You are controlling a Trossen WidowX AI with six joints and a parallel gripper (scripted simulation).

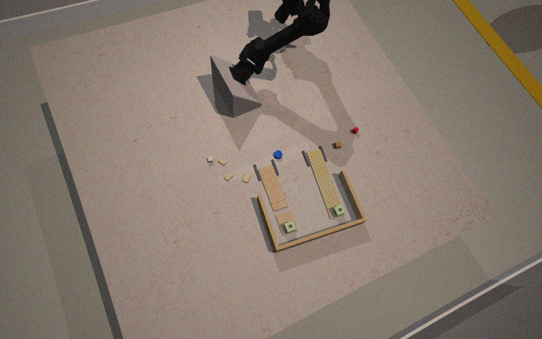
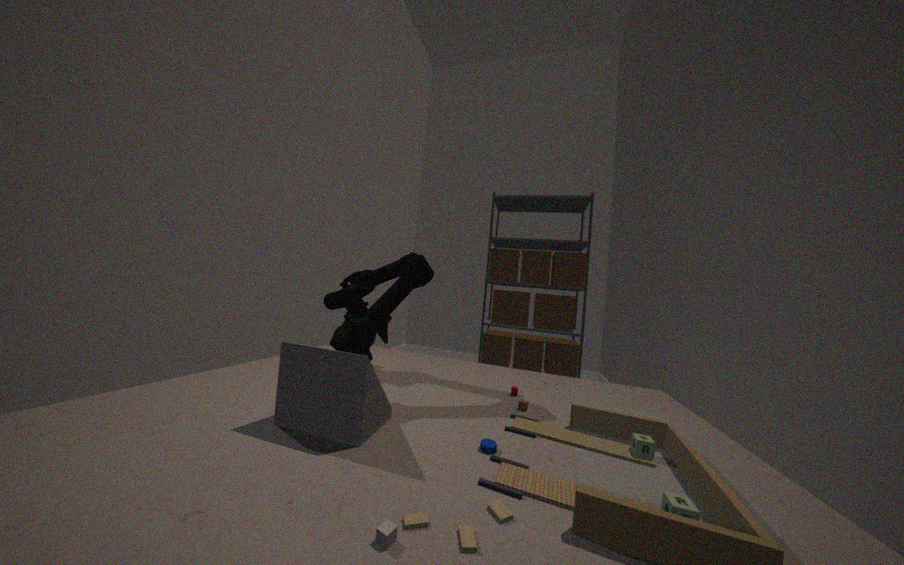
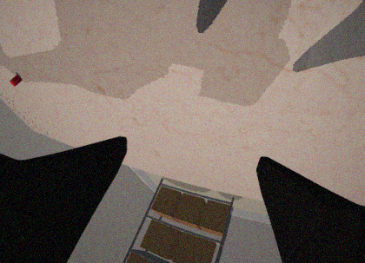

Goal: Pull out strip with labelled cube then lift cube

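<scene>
My gripper tip is 490 mm short of the brown cube, 70 mm above it and 50 mm to the left of it. From my gripper tip the other things lie so: blue disc 470 mm ahead, 280 mm to the right, 80 mm below; red cylinder 460 mm ahead, 70 mm below, 40 mm to the left.
</scene>
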